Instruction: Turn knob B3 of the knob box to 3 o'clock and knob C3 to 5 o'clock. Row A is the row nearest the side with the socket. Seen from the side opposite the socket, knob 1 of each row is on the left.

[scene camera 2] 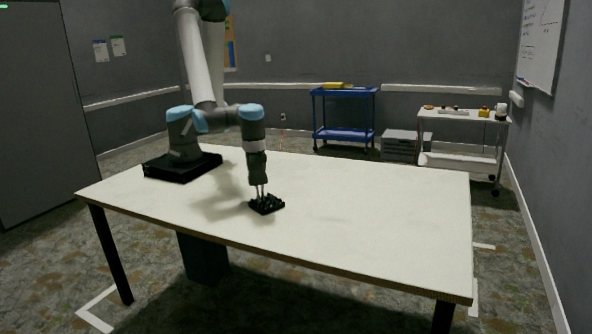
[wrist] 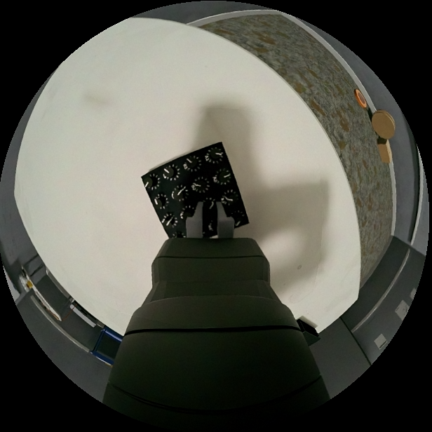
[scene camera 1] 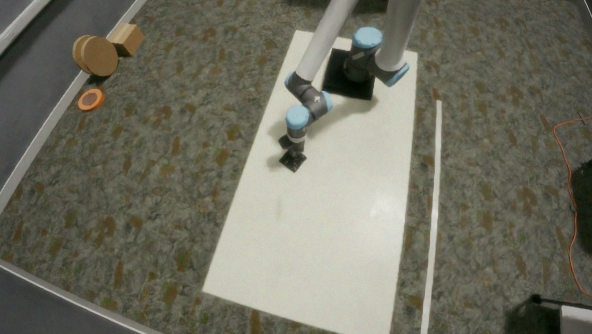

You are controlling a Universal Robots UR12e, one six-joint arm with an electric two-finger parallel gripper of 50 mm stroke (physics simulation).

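Where they show: gripper, fingertip midpoint: [scene camera 2: 261,200] [scene camera 1: 293,154]; arm's base at its link origin: [scene camera 2: 185,156] [scene camera 1: 357,70].
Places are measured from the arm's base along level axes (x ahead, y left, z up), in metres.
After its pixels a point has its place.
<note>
The black knob box [scene camera 1: 289,163] @(x 0.701, y -0.232, z -0.042 m) [scene camera 2: 268,207] @(x 0.703, y -0.257, z -0.041 m) [wrist: 209,170] lies on the white table and is turned at an angle in the wrist view. It carries rows of dark knobs with white pointer lines and dial marks. My gripper [scene camera 1: 295,153] @(x 0.648, y -0.225, z -0.036 m) [scene camera 2: 260,196] @(x 0.648, y -0.225, z -0.036 m) [wrist: 209,210] points down over the box, with both fingers low among the knobs. It is shut on a knob in the part of the box nearest the gripper body. The fingers and the gripper body hide part of the nearer rows. The socket and the row letters cannot be made out, so I cannot tell which knob it is.
The white table [scene camera 1: 320,240] @(x 1.039, y 0.028, z -0.064 m) [scene camera 2: 350,225] @(x 1.021, y -0.227, z -0.064 m) [wrist: 100,150] bears the robot's black base plate [scene camera 1: 335,85] @(x 0.152, y -0.106, z -0.007 m) [scene camera 2: 185,175] @(x 0.168, y -0.168, z -0.022 m). Beyond the table stand a blue cart [scene camera 2: 345,92] and a white cart [scene camera 2: 462,115]. Cardboard pieces [scene camera 1: 101,56] [wrist: 383,124] and an orange ring [scene camera 1: 82,102] lie off the table's side.
</note>
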